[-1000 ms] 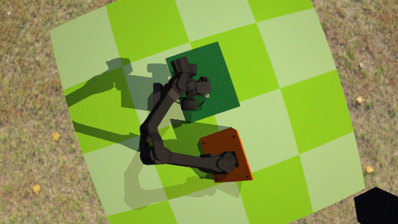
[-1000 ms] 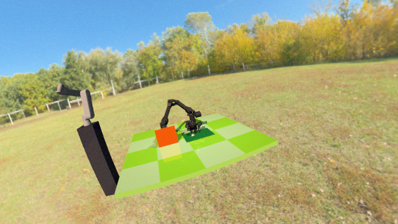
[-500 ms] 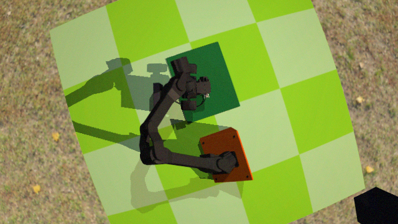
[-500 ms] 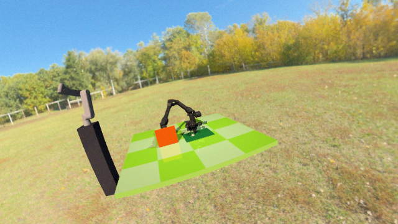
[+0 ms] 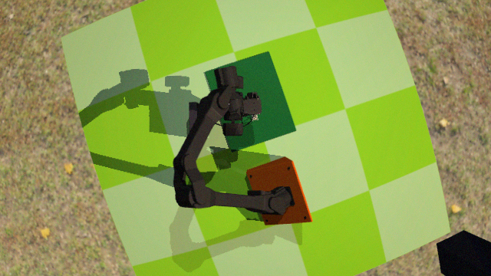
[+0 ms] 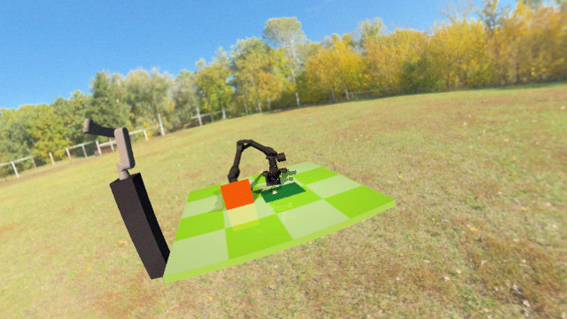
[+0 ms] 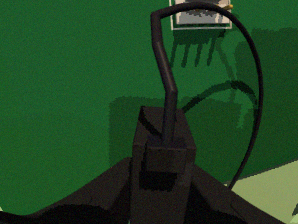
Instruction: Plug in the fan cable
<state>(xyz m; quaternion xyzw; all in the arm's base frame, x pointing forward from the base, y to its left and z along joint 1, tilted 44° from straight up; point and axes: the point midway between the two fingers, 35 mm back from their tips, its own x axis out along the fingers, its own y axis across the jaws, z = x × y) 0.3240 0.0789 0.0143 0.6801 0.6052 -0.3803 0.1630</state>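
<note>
My gripper tip is now 40 mm past the light-coloured header, 60 mm to the left of it and 60 mm above it. From my gripper tip the other things lie so: black fan 10 mm behind, 130 mm to the left; black fan plug 10 mm to the right, 10 mm above; board 10 mm ahead, 60 mm to the right, 80 mm below.
</note>
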